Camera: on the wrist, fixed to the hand. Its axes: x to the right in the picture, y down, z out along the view.
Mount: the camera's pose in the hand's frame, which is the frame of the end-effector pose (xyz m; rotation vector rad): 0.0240 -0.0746 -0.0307 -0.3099 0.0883 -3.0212
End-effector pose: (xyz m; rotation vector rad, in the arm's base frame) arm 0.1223 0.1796 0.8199 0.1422 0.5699 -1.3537
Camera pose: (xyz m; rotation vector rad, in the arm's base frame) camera 0.0448 0.1541 0.7992 0.7309 -0.3796 1.7289
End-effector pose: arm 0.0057 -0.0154 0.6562 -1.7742 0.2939 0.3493
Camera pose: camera 0.0585 -0.0287 0.7204 -0.6872 -2.2292 -1.7926
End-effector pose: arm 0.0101 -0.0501 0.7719 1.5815 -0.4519 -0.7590
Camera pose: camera 0.0381 -0.0323 0.6946 -0.4898 -2.0013 1.7422
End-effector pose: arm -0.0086 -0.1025 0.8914 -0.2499 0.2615 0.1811
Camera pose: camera 0.0226 -0.1783 0.8724 -0.6934 -0.2837 -2.7954
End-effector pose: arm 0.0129 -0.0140 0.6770 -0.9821 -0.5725 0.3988
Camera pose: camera 0.0552 -0.0584 0.7347 0.4334 -1.3149 -2.3879
